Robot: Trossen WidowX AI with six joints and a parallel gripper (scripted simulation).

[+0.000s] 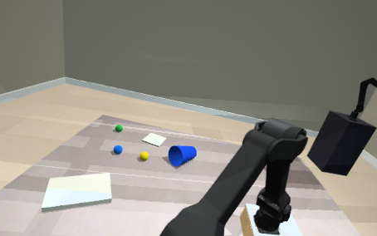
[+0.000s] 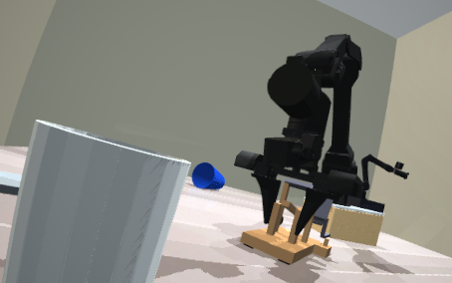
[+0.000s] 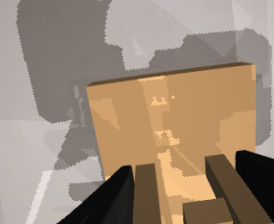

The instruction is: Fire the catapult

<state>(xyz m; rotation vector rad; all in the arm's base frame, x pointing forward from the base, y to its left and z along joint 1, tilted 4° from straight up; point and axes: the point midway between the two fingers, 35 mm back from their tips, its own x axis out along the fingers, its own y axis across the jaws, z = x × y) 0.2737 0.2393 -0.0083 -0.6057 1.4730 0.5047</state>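
The black ball is 90 mm behind my gripper tip, 190 mm to the right of it and 20 mm below it. Also, from my gripper tip: white mug: 220 mm ahead, 180 mm to the left; then pale slab: 340 mm ahead, 310 mm to the right, 20 mm below; then wooden catapult: 60 mm behind, 40 mm to the right, 20 mm above.
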